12 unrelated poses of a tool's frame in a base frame.
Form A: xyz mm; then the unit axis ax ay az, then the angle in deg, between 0 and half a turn.
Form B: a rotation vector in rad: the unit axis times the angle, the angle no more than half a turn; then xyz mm. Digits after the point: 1 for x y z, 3 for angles.
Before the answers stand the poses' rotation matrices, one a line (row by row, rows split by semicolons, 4 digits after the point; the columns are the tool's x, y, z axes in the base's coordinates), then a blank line. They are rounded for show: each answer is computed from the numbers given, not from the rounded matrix.
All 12 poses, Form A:
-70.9 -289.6 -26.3 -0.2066 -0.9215 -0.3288 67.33
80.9 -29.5 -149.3 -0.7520 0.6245 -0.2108 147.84
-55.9 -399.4 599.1 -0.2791 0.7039 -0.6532 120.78
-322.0 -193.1 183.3 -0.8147 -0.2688 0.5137 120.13
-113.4 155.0 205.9 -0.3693 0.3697 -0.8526 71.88
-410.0 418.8 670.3 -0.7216 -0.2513 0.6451 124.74
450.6 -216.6 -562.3 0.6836 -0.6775 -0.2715 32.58
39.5 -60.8 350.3 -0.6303 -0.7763 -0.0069 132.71
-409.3 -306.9 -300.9 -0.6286 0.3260 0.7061 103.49
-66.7 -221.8 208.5 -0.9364 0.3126 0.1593 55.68
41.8 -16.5 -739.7 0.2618 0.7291 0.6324 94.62
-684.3 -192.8 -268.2 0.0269 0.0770 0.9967 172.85
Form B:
0.4117 0.4204 -0.8086; -0.1864 0.9073 0.3769; 0.8921 -0.0044 0.4519
0.1977 -0.7550 0.6252; -0.9795 -0.1264 0.1572; -0.0397 -0.6434 -0.7645
-0.3940 0.2642 0.8803; -0.8582 0.2373 -0.4553; -0.3291 -0.9348 0.1332
0.4951 -0.1154 -0.8612; 0.7733 -0.3934 0.4972; -0.3962 -0.9121 -0.1056
0.4050 0.7163 0.5683; -0.9044 0.4052 0.1338; -0.1344 -0.5682 0.8119
0.2476 -0.2454 -0.9373; 0.8148 -0.4707 0.3385; -0.5243 -0.8475 0.0834
0.9162 0.0733 -0.3940; -0.2191 0.9149 -0.3392; 0.3356 0.3970 0.8542
-0.0115 0.8263 -0.5631; 0.8161 0.3332 0.4721; 0.5777 -0.4542 -0.6782
0.2540 -0.9394 -0.2304; 0.4339 -0.1022 0.8951; -0.8644 -0.3274 0.3816
0.9463 -0.2593 0.1931; 0.0039 0.6064 0.7951; -0.3233 -0.7517 0.5749
-0.0065 -0.4241 0.9056; 0.8366 0.4938 0.2373; -0.5478 0.7591 0.3516
-0.9908 -0.1199 0.0630; 0.1282 -0.9804 0.1495; 0.0438 0.1562 0.9867

-0.243 -1.083 -0.386 -70.9 -289.6 -26.3
-1.940 1.611 -0.544 80.9 -29.5 -149.3
-0.588 1.484 -1.377 -55.9 -399.4 599.1
-1.708 -0.564 1.077 -322.0 -193.1 183.3
-0.463 0.464 -1.070 -113.4 155.0 205.9
-1.571 -0.547 1.404 -410.0 418.8 670.3
0.389 -0.385 -0.154 450.6 -216.6 -562.3
-1.460 -1.798 -0.016 39.5 -60.8 350.3
-1.135 0.589 1.275 -409.3 -306.9 -300.9
-0.910 0.304 0.155 -66.7 -221.8 208.5
0.432 1.204 1.044 41.8 -16.5 -739.7
0.081 0.232 3.007 -684.3 -192.8 -268.2

